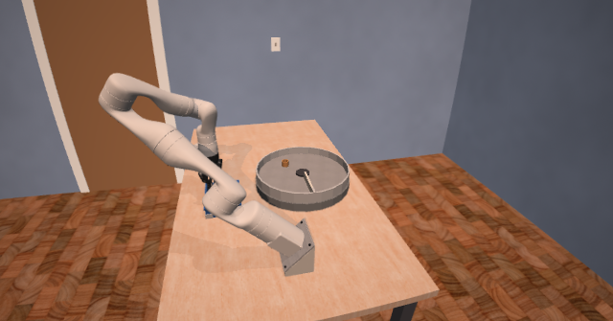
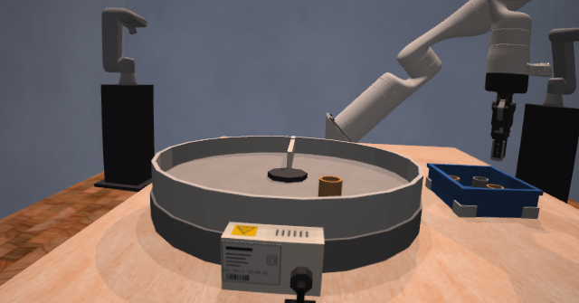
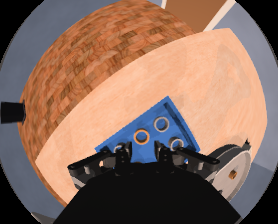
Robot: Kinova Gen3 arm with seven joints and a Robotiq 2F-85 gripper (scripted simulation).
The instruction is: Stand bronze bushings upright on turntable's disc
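Right now the blue crate is 80 mm below my hand and 30 mm to the right of it. From my hand the other things lie so: grey turntable disc 380 mm to the right, 120 mm ahead, 50 mm below.
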